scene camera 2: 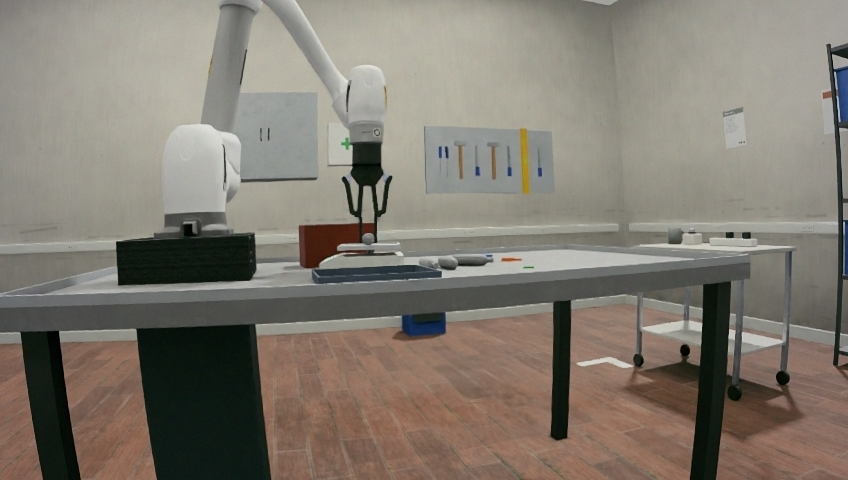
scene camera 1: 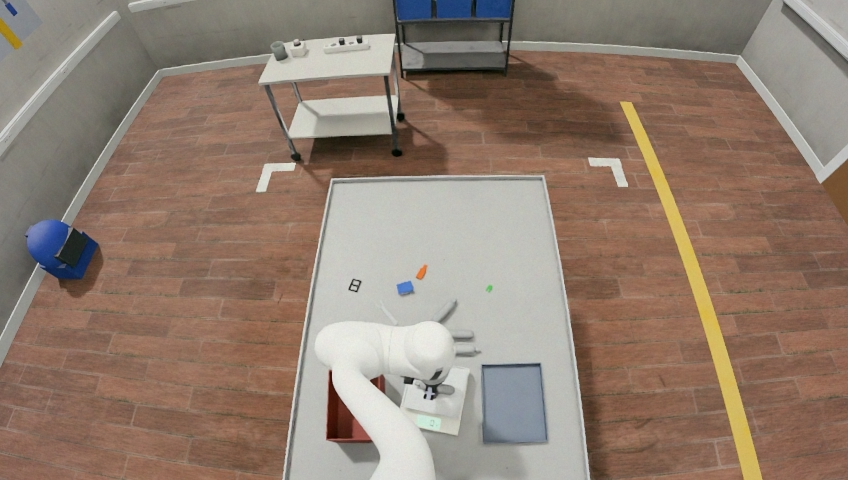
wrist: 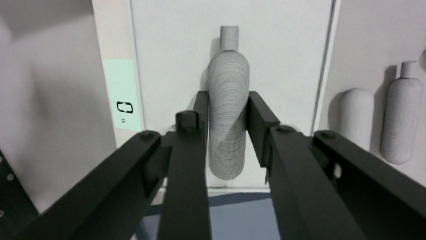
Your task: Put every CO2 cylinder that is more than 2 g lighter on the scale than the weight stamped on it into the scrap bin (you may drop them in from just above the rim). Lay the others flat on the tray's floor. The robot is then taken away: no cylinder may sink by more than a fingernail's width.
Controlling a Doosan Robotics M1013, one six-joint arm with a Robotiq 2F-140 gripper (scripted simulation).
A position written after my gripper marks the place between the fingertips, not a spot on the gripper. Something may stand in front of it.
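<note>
A blue-grey tray [scene camera 1: 513, 404], a scale [scene camera 1: 449, 425] and a red scrap bin [scene camera 1: 341, 425] are visible. Scene camera 2 shows my gripper [scene camera 2: 368, 242], together with the bin [scene camera 2: 320, 242], the scale [scene camera 2: 344, 260] and the tray [scene camera 2: 399, 272]. A grey CO2 cylinder [wrist: 356, 110] and the scale [wrist: 113, 35] are seen from the wrist; the red scrap bin is out of frame in the wrist view.
</note>
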